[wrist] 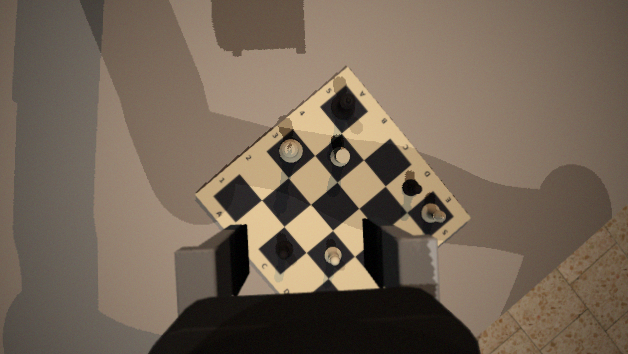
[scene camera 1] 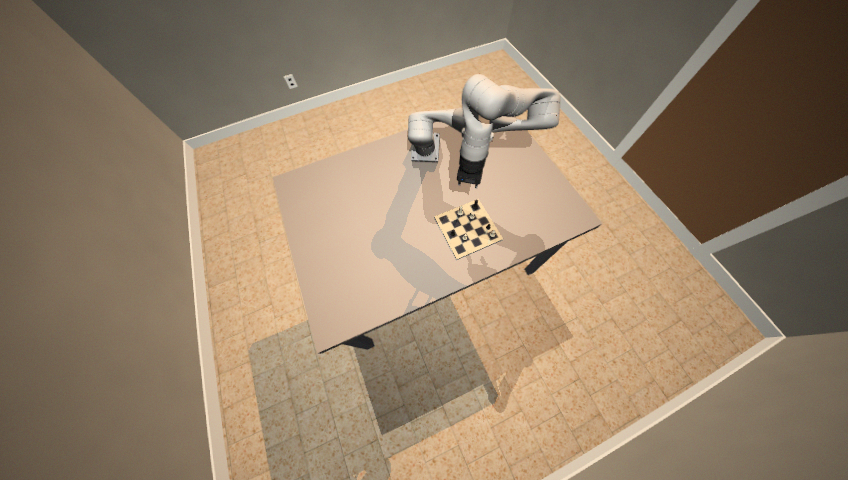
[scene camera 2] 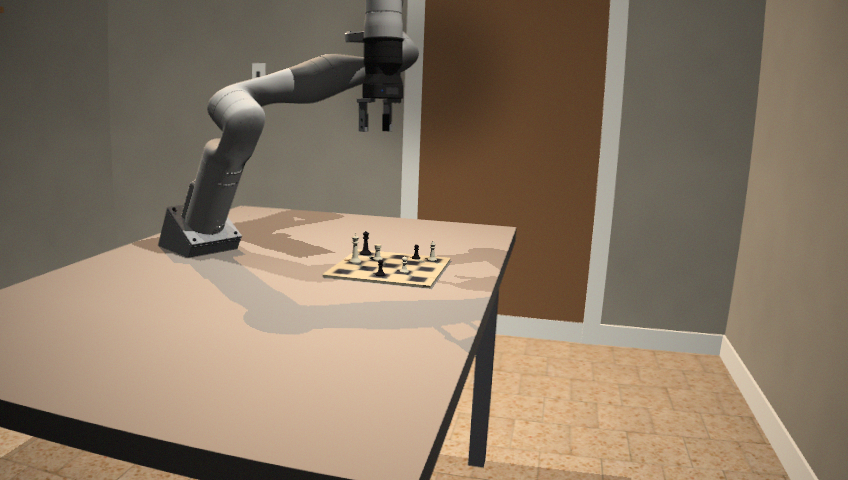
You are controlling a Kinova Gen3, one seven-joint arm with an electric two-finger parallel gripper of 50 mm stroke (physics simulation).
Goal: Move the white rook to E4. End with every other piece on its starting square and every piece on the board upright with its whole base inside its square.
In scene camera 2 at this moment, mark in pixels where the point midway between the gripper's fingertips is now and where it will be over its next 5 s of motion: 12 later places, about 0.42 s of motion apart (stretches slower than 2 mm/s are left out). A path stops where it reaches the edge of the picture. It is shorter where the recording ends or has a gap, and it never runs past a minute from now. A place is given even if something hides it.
My gripper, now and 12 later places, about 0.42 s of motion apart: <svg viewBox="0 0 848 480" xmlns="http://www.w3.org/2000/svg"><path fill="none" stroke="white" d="M375 131L374 138L369 154L369 180L376 206L375 213L377 225L376 229L377 235L380 239L377 246L378 248L377 254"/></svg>
